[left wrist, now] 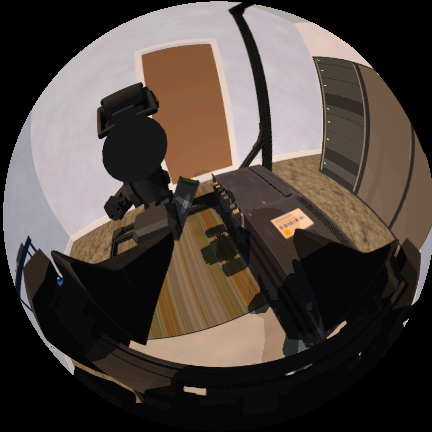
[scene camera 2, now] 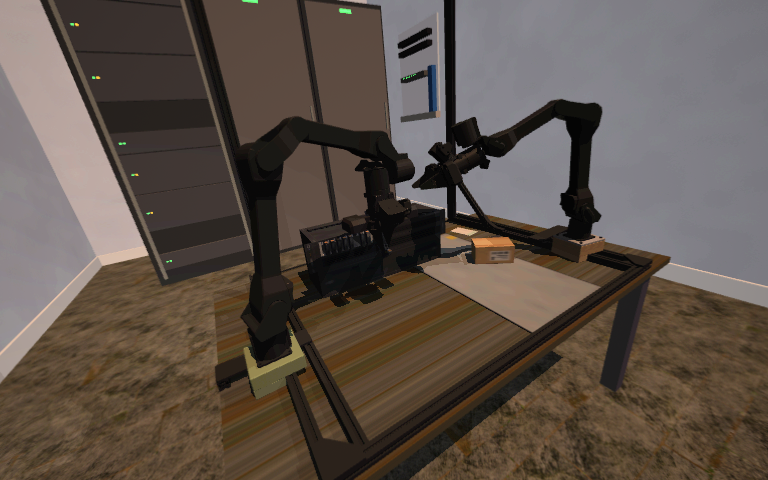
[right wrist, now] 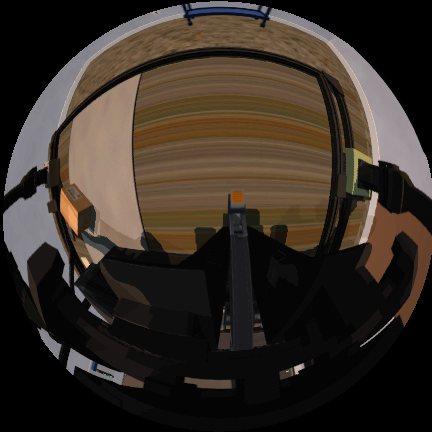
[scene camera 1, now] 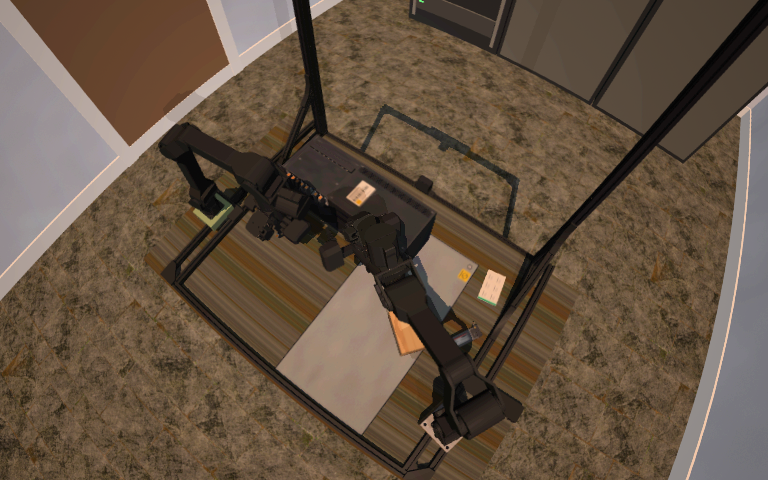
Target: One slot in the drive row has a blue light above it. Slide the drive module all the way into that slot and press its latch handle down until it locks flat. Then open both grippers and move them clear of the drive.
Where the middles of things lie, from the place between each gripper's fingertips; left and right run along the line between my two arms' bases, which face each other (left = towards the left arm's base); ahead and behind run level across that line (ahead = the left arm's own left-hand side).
The grey mat (scene camera 1: 347, 361) is 30 mm behind my right hand, 330 mm to the left of it and 160 mm below it.
Now: left hand 6 cm short of the grey mat, 17 cm to the right of it and 28 cm above it.
